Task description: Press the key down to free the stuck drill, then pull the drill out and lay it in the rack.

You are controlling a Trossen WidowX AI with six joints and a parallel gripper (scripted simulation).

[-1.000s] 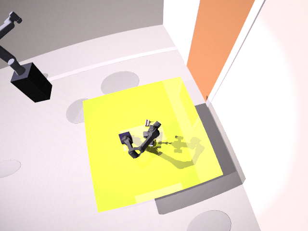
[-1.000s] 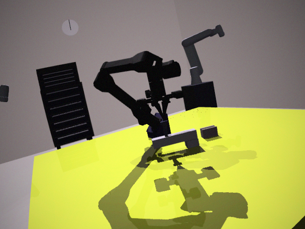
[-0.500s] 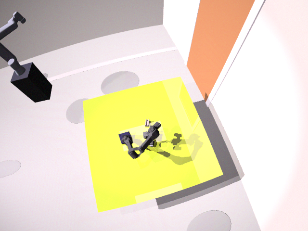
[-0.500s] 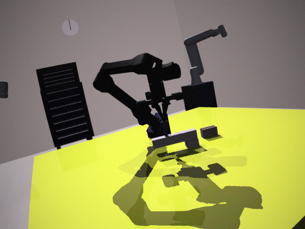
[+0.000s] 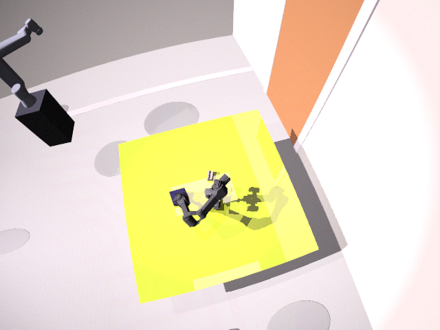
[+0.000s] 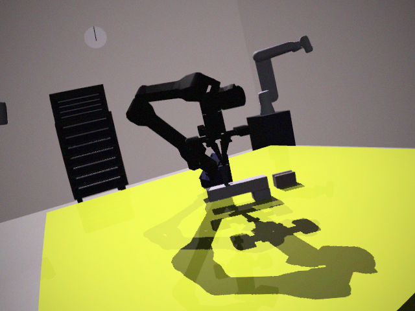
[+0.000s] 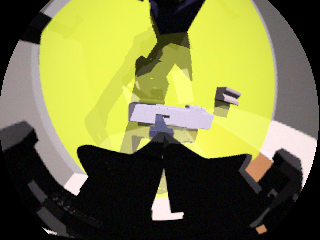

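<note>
The dark rack is 20 mm behind my gripper tip, 220 mm to the left of it and 110 mm below it. The rest, counted from my gripper tip: pale grey block (30 mm to the left, 90 mm below); dark key (30 mm below).
</note>
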